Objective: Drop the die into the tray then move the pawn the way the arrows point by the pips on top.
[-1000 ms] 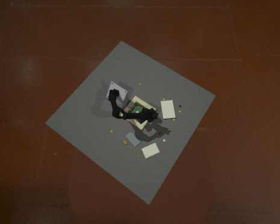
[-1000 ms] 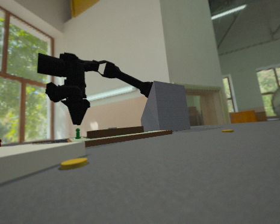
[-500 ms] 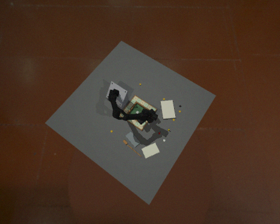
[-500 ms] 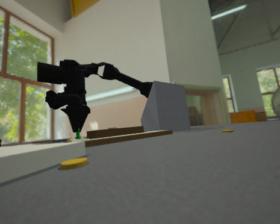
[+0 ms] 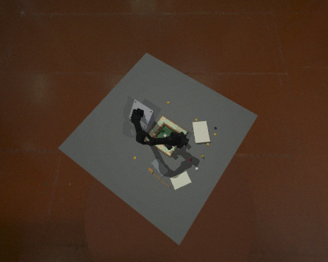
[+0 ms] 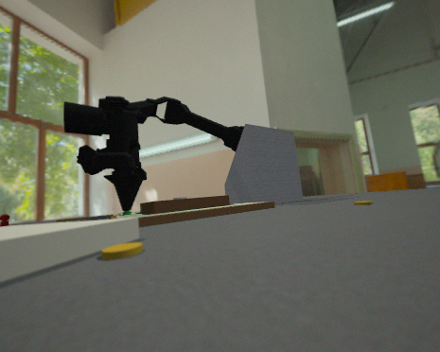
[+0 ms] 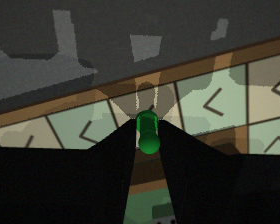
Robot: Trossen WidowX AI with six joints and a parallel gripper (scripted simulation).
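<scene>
My gripper tip is 110 mm past the white die, 20 mm to the right of it and 10 mm below it. Round my gripper tip: green dice tray: 110 mm behind, 30 mm to the left, 10 mm below; red pawn: 180 mm ahead, 60 mm to the right; green pawn: 10 mm above.
</scene>
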